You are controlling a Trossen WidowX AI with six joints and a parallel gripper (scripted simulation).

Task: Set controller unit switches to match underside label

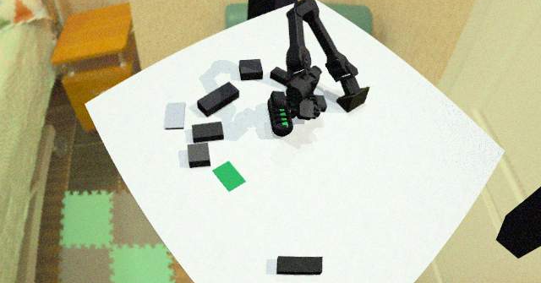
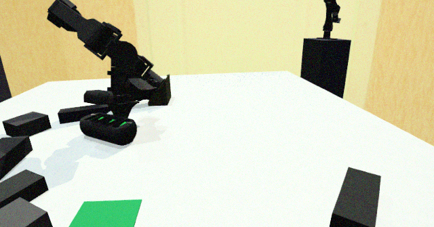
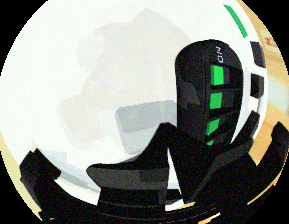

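Right now my gripper tip is 80 mm past the small grey cube and 20 mm to the left of it. The rest, counted from my gripper tip: green card 310 mm ahead, 20 mm to the left, 10 mm below; light grey plate 290 mm to the right, 290 mm ahead.
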